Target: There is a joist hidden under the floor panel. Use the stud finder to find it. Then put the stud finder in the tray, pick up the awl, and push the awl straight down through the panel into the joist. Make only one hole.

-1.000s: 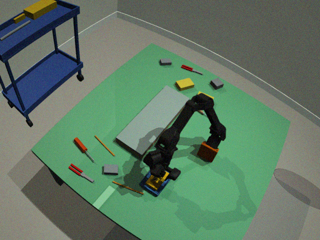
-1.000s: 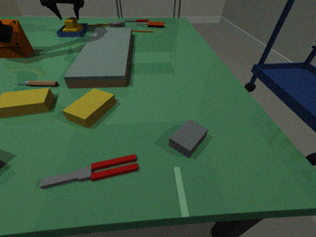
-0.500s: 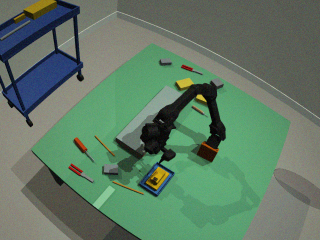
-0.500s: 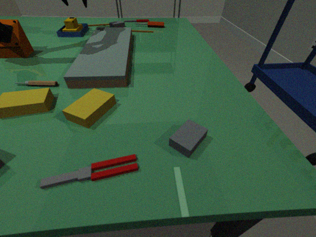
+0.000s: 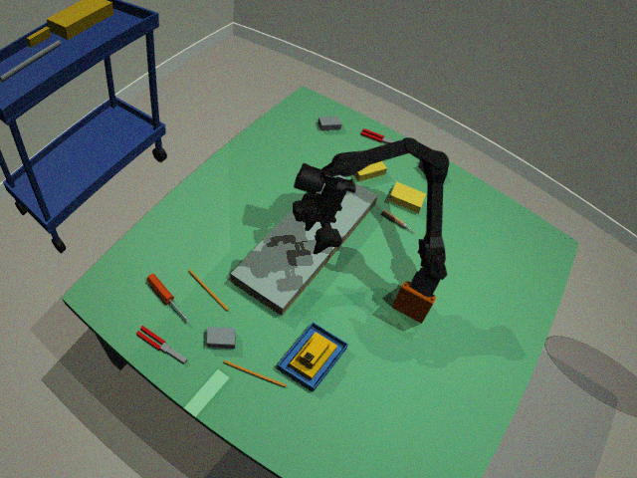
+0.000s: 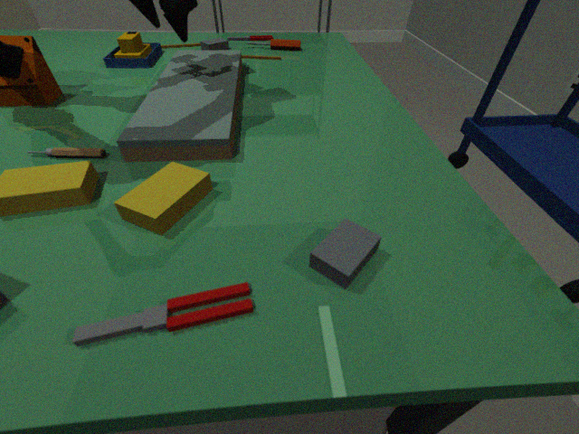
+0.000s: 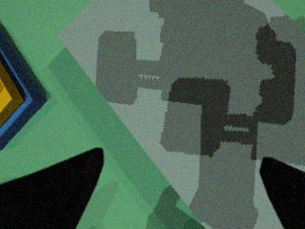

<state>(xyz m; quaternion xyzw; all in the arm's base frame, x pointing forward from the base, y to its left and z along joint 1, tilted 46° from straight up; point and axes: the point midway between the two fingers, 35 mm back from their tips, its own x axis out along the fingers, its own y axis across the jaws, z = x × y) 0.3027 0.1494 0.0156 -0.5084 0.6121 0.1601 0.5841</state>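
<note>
The awl is 33 cm to the right of my gripper tip, 12 cm behind it and 11 cm below it. Round my gripper tip: blue tray: 22 cm to the left, 20 cm behind, 10 cm below; yellow stud finder: 23 cm to the left, 21 cm behind, 7 cm below.
</note>
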